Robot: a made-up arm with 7 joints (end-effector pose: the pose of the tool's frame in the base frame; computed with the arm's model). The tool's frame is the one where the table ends.
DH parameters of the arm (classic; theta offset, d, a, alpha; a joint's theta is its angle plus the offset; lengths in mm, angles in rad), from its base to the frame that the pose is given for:
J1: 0 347.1 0 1.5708
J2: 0 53 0 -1.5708
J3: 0 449.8 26.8 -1.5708
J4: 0 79.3 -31.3 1.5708
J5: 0 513.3 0 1.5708
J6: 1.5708 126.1 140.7 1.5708
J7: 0 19.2 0 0
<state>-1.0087 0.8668 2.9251 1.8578 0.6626 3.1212 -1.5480</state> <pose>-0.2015 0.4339 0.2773 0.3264 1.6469 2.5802</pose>
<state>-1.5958 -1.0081 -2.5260 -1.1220 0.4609 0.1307 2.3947</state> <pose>0.2714 -0.8778 0.3856 0.3757 -1.1386 1.1015</pose>
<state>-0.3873 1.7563 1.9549 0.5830 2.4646 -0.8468 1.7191</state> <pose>-0.7664 0.4697 -0.1771 1.4849 0.6416 -0.6855</pose>
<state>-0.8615 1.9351 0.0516 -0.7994 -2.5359 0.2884 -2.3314</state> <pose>-0.3071 0.5362 -0.4309 1.1638 -2.0808 1.0864</pose>
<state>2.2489 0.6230 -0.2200 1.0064 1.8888 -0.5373 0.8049</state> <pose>-0.0594 0.0468 1.3019 -0.1776 -2.1054 1.4106</pose>
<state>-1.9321 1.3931 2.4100 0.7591 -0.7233 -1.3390 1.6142</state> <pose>0.5704 0.7064 0.2862 0.6190 -1.0762 0.7258</pose>
